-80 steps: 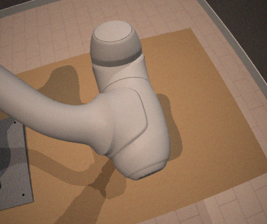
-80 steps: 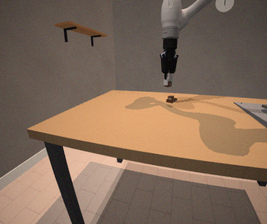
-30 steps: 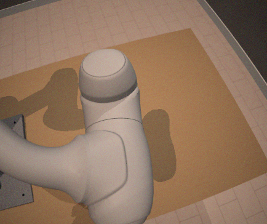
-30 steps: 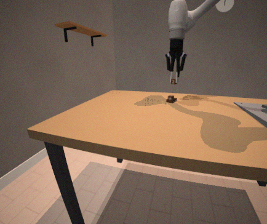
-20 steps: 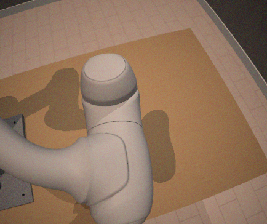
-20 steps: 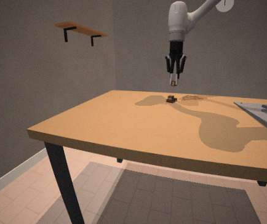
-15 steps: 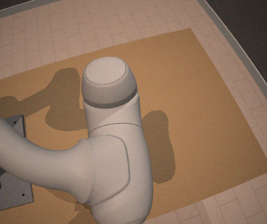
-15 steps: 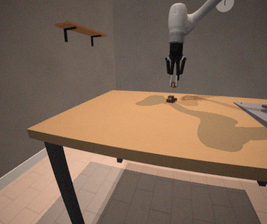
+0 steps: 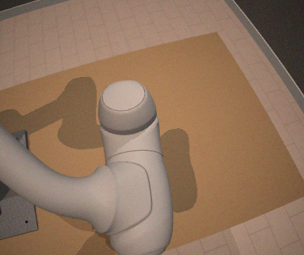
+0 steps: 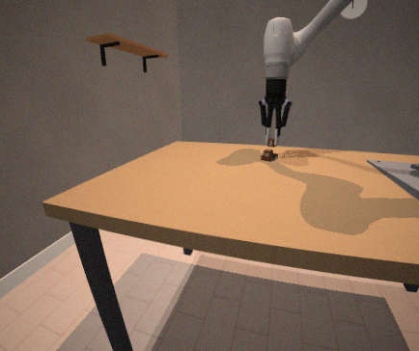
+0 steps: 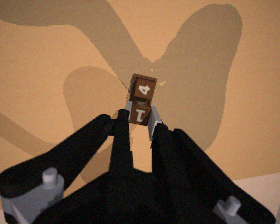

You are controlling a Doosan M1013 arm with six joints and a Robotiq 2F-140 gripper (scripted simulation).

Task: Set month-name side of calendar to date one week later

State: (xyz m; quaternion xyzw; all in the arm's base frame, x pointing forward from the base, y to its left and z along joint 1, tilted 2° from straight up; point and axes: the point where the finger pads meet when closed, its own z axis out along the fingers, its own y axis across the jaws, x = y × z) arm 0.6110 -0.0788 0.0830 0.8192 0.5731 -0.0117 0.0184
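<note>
Now: hand 2 cm to the right of the tray and 8 cm above it. From my hand the other things lie so: cube: 3 cm below.
</note>
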